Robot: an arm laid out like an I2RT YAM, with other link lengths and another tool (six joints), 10 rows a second.
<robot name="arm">
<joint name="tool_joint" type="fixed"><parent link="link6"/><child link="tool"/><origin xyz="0.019 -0.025 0.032" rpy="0.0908 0 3.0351"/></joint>
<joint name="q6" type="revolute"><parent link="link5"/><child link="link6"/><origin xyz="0 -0.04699 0.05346" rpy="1.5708 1.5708 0"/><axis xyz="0 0 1"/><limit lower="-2.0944" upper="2.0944"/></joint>
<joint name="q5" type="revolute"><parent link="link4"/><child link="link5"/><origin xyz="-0.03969 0.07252 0.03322" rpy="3.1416 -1.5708 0"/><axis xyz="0 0 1"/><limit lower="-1.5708" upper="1.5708"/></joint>
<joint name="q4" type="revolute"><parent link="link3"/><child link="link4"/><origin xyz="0.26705 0.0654 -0.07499" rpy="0 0 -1.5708"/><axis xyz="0 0 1"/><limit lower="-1.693" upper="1.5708"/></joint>
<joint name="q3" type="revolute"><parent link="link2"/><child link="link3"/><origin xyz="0 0.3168 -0.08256" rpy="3.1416 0 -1.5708"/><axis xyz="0 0 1"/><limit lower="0" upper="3.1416"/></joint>
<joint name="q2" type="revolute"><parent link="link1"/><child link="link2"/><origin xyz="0.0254 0.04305 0.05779" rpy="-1.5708 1.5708 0"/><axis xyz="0 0 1"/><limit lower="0" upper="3.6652"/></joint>
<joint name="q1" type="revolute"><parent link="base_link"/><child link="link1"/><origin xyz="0 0 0.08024"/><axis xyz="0 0 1"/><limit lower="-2.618" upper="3.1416"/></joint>
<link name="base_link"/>
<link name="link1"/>
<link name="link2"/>
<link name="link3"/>
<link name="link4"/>
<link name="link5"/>
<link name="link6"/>
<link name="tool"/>
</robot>
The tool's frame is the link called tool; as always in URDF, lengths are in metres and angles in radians.
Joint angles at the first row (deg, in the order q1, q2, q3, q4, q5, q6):
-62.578, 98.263, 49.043, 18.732, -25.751, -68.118
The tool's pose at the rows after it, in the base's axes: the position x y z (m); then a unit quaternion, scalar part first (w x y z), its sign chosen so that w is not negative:
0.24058 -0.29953 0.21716 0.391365 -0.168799 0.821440 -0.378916
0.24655 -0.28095 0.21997 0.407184 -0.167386 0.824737 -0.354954
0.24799 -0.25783 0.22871 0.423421 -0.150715 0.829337 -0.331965
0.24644 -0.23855 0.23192 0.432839 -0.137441 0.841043 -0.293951
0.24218 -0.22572 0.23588 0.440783 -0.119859 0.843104 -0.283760
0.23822 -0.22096 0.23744 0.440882 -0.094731 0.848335 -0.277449
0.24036 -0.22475 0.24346 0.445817 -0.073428 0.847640 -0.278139
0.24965 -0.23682 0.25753 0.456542 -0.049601 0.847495 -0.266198
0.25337 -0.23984 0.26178 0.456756 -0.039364 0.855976 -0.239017
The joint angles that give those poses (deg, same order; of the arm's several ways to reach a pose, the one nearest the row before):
-60.746, 94.426, 49.135, 13.046, -27.498, -64.358
-58.717, 92.559, 47.730, 11.782, -28.298, -61.973
-56.695, 88.778, 45.532, 10.118, -28.388, -57.754
-55.376, 86.227, 44.301, 6.348, -29.526, -54.679
-54.762, 83.418, 42.281, 5.974, -29.447, -51.696
-54.756, 81.828, 41.132, 5.543, -28.567, -48.789
-54.756, 81.738, 41.834, 5.883, -27.865, -46.062
-54.756, 83.397, 45.772, 4.232, -28.296, -42.550
-54.756, 84.547, 48.246, 0.632, -29.615, -41.138

